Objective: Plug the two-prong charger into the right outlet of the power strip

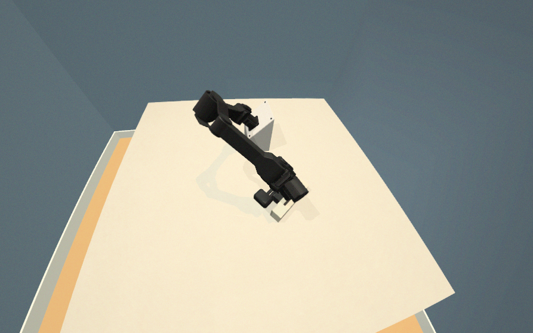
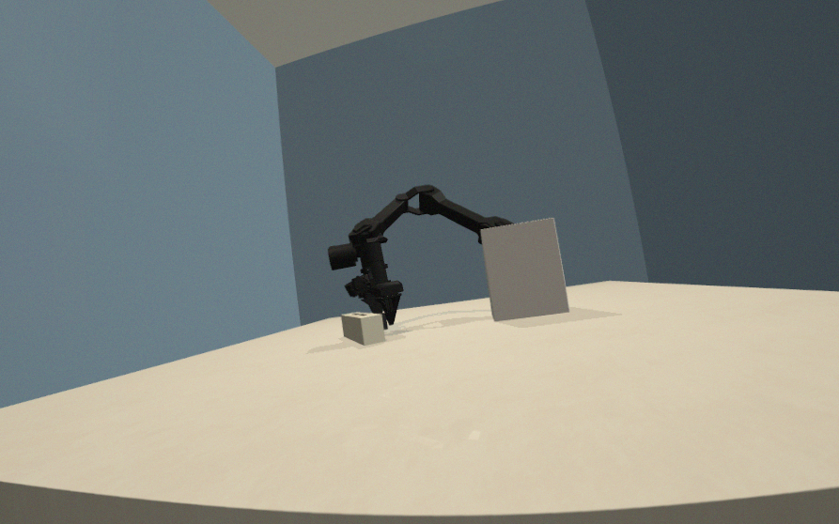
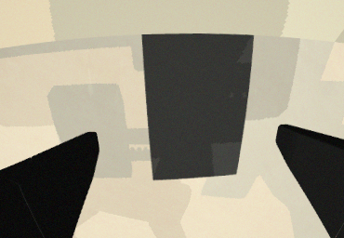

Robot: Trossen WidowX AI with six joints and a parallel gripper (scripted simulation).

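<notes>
The black charger is 30 mm to the left of my gripper tip, 30 mm ahead of it and 10 mm above it.
</notes>
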